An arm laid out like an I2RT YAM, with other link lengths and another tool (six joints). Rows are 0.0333 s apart.
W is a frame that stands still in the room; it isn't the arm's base.
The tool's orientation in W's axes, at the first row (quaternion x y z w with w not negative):
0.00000, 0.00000, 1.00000, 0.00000
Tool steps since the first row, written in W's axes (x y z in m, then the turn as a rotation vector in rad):
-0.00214, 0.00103, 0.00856, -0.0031, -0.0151, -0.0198
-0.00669, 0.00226, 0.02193, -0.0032, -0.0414, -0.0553
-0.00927, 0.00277, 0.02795, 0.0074, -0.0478, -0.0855
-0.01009, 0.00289, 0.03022, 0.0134, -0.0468, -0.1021
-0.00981, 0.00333, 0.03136, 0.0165, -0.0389, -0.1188
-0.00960, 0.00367, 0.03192, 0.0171, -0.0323, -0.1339
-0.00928, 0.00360, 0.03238, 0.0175, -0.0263, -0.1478
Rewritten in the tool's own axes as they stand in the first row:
0.00214, -0.00103, 0.00856, 0.0031, 0.0151, -0.0198
0.00669, -0.00226, 0.02193, 0.0032, 0.0414, -0.0553
0.00927, -0.00277, 0.02795, -0.0074, 0.0478, -0.0855
0.01009, -0.00289, 0.03022, -0.0134, 0.0468, -0.1021
0.00981, -0.00333, 0.03136, -0.0165, 0.0389, -0.1188
0.00960, -0.00367, 0.03192, -0.0171, 0.0323, -0.1339
0.00928, -0.00360, 0.03238, -0.0175, 0.0263, -0.1478

